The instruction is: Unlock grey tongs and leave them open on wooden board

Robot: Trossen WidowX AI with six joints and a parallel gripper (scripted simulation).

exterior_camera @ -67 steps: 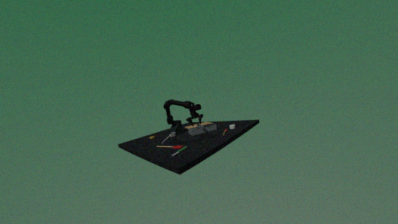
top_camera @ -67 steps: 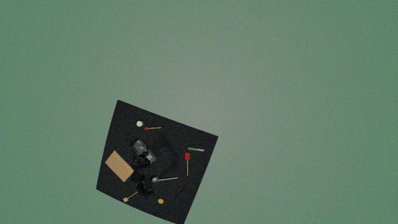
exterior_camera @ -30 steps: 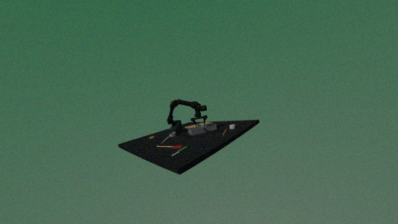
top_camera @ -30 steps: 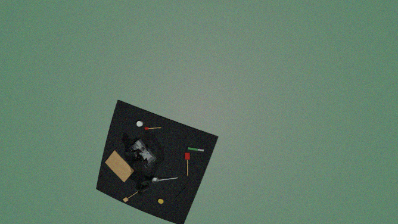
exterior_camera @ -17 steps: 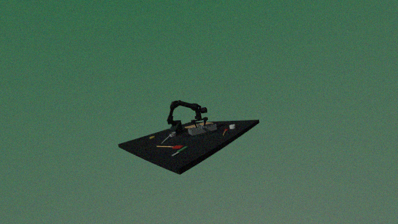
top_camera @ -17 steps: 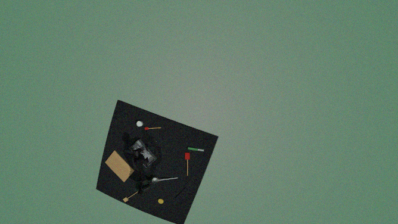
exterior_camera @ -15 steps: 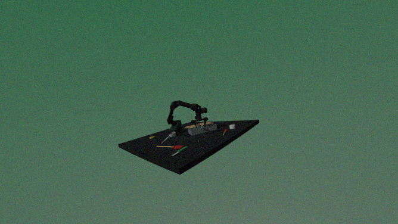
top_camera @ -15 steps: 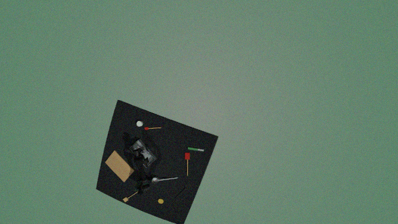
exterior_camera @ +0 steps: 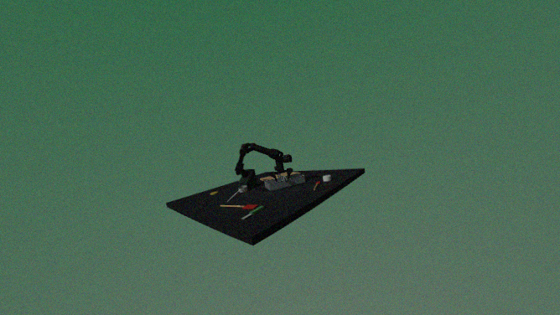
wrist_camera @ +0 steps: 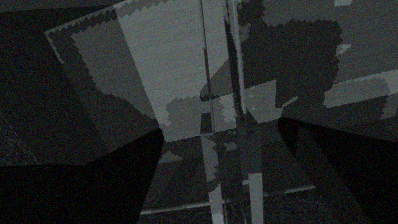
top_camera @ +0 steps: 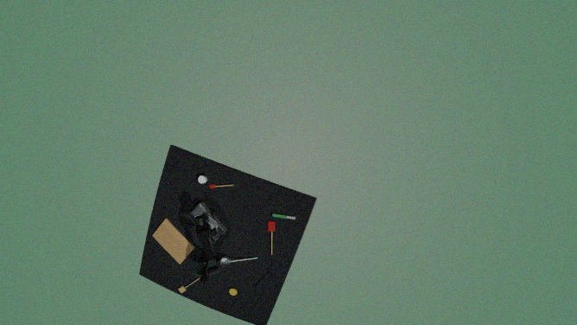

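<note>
My gripper tip is 4 cm to the right of the grey roasting tin and 2 cm past it. The rest, counted from my gripper tip: wooden board: 34 cm behind, 29 cm to the left, 2 cm below; then red-tipped stick: 30 cm ahead, 5 cm to the left, 3 cm below; then red spatula: 48 cm to the right, 9 cm ahead, 3 cm below.
</note>
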